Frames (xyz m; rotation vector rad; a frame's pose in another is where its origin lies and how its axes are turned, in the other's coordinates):
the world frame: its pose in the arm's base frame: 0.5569 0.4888 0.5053 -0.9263 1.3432 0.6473
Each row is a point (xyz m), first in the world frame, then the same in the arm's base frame.
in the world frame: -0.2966 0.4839 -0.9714
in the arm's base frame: -0.4001 -0.0587 0.7292
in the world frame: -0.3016 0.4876 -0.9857
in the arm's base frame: -0.4114 -0.0685 0.7338
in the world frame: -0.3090 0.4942 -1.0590
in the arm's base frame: -0.4563 -0.1268 0.7415
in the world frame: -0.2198 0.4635 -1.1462
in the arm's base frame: -0.4629 -0.2271 0.6615
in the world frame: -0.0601 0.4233 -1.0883
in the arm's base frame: -0.3756 -0.2166 0.5107
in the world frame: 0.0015 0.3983 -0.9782
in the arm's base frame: -0.2881 -0.1426 0.4523
